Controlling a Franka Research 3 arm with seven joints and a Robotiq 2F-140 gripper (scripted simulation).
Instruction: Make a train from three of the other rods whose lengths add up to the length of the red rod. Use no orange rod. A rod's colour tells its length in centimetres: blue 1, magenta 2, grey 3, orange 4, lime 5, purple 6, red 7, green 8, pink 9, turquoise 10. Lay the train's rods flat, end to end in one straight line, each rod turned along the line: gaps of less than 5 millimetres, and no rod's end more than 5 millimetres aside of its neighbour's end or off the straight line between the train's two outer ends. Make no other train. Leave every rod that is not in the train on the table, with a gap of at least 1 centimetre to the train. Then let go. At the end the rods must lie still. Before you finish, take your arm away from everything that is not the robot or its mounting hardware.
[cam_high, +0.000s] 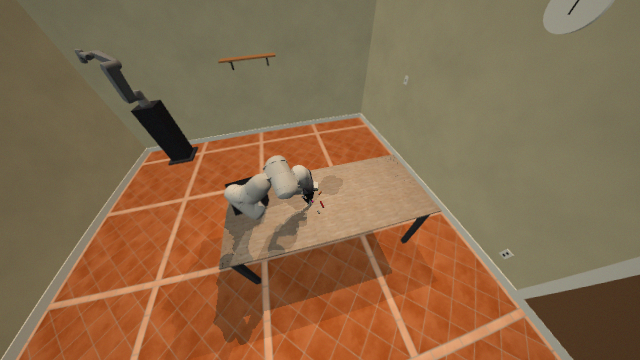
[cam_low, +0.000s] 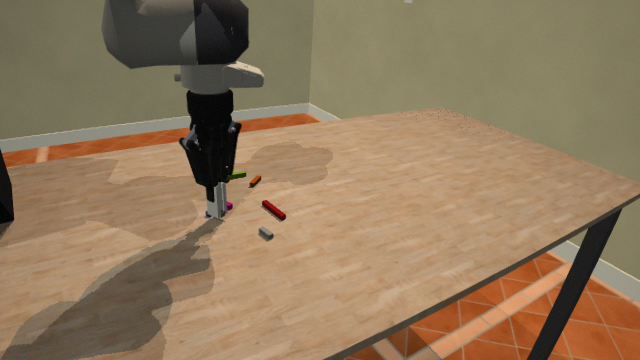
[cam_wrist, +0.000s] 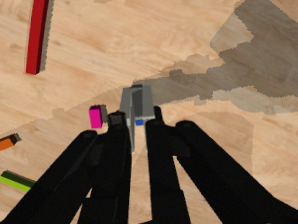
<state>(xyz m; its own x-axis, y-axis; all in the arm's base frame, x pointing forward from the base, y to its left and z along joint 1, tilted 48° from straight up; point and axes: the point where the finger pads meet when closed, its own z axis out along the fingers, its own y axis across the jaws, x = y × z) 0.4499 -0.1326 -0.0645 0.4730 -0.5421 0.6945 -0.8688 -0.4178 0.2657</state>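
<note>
Now: the blue rod 10 mm behind my hand, 20 mm to the left of it and 40 mm below it. Round my hand: orange rod (120 mm ahead, 110 mm to the left, 40 mm below); then magenta rod (30 mm ahead, 40 mm to the left, 40 mm below); then red rod (110 mm ahead, 20 mm to the right, 40 mm below).
</note>
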